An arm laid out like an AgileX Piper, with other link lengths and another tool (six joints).
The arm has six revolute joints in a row. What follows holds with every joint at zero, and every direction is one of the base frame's.
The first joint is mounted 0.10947 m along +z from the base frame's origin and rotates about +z.
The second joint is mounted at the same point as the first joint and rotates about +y.
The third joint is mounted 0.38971 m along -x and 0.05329 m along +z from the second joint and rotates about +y.
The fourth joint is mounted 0.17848 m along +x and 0.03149 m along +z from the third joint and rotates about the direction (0.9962, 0, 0.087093).
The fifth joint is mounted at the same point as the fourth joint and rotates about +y.
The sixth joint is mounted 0.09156 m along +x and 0.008 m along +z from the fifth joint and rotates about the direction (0.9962, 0, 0.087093).
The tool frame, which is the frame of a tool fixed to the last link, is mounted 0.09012 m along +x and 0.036 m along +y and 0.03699 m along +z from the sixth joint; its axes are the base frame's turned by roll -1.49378, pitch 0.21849 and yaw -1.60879 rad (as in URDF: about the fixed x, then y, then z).
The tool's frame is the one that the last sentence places.
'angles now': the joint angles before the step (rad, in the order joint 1, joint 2, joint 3, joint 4, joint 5, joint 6). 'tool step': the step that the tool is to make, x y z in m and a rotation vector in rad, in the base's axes. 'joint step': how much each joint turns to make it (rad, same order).
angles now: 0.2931, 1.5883, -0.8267, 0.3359, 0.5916, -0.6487
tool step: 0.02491, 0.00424, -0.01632, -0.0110, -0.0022, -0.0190
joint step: 0.0000, 0.0791, -0.0152, 0.0045, -0.0665, -0.0008
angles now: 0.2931, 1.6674, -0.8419, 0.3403, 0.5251, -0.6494
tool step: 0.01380, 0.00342, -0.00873, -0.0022, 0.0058, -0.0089
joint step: 0.0000, 0.0458, -0.0199, 0.0062, -0.0209, -0.0006
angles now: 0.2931, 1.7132, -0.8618, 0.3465, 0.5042, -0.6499
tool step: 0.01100, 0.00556, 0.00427, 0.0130, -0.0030, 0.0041
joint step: 0.0000, 0.0196, -0.0554, 0.0061, 0.0311, -0.0005
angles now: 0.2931, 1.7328, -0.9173, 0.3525, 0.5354, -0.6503
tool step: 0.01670, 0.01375, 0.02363, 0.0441, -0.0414, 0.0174
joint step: 0.0084, 0.0038, -0.1213, 0.0196, 0.0698, -0.0019
